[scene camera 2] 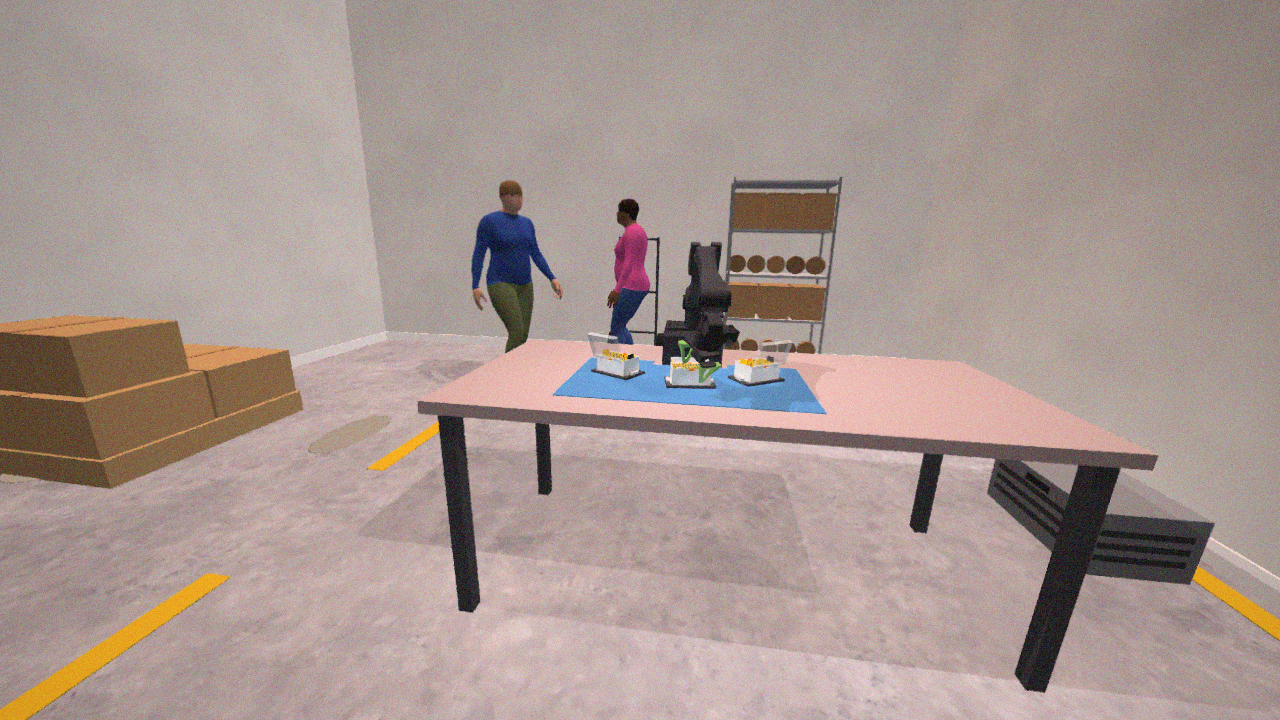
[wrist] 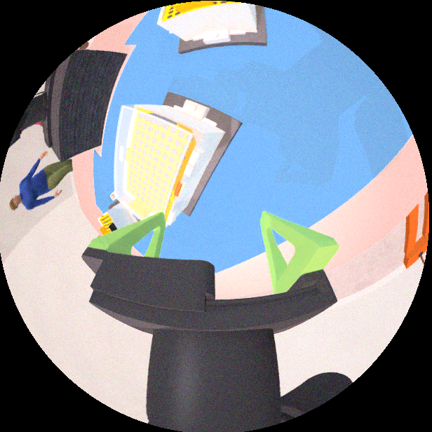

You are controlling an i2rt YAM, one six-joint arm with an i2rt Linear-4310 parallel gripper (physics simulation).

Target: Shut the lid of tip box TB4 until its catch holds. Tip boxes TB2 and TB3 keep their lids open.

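Places are measured from the arm's base along level axes (x ahead, y left, z up), in metres.
Pixels of known places: gripper, fingertip midpoint: (scene camera 2: 692, 372); arm's base, link origin: (scene camera 2: 692, 328).
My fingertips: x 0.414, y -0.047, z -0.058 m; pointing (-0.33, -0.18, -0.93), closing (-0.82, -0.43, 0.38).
Note:
Ahead of a thing's pixels: the offset from my fingertips to its top centre. Level surfaces: height alone.
Three white tip boxes stand on the blue mat {0.061 m down} (scene camera 2: 608, 392) (wrist: 235, 220); I cannot read which is TB4. The middle box {0.095 m back, 0.002 m left, 0.017 m up} (scene camera 2: 684, 376) (wrist: 206, 150) holds a yellow tip rack, and its clear lid (wrist: 155, 160) lies low over the rack, with the orange-yellow front edge showing beside it. Whether the catch holds, I cannot tell. The left box {0.204 m back, 0.226 m right, 0.005 m up} (scene camera 2: 617, 365) (wrist: 125, 214) and the right box {0.147 m back, 0.227 m left, 0.005 m up} (scene camera 2: 756, 371) (wrist: 210, 31) have clear lids standing open in the scene view. My gripper (scene camera 2: 697, 360) (wrist: 212, 216) is open and empty, its green fingers by the middle box.
The black arm base (wrist: 87, 105) stands behind the mat on the pink table {0.064 m down} (scene camera 2: 930, 402). An orange frame-like object (wrist: 409, 240) shows at the right of the wrist view. Two people, one in blue (scene camera 2: 508, 250) and one in pink (scene camera 2: 631, 259), are behind the table.

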